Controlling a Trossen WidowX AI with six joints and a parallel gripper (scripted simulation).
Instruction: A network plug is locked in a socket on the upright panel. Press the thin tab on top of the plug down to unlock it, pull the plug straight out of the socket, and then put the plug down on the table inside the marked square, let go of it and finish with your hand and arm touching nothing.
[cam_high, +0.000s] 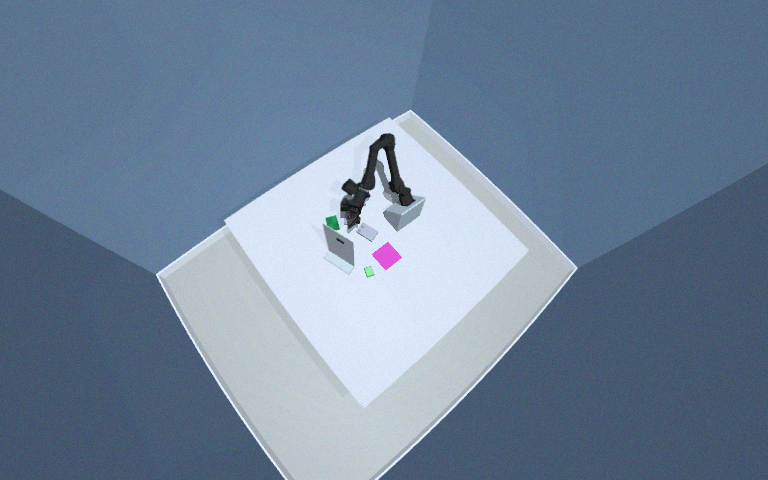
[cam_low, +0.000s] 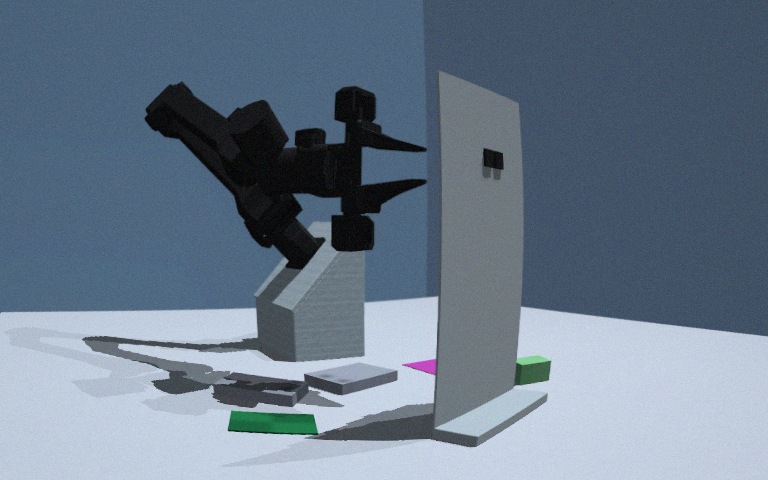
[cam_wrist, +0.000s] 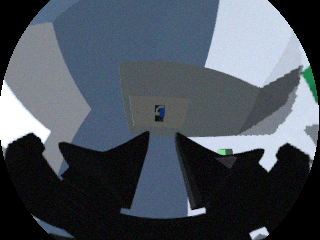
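Now: the blue network plug 6 cm ahead of my gripper tip and 2 cm to the left of it. Also, from my gripper tip: dark green flat piece: 27 cm below, 18 cm to the right, 2 cm behind; light green cube: 26 cm below, 18 cm to the left, 1 cm ahead; grey upright panel: 11 cm below, 8 cm ahead, 3 cm to the left.
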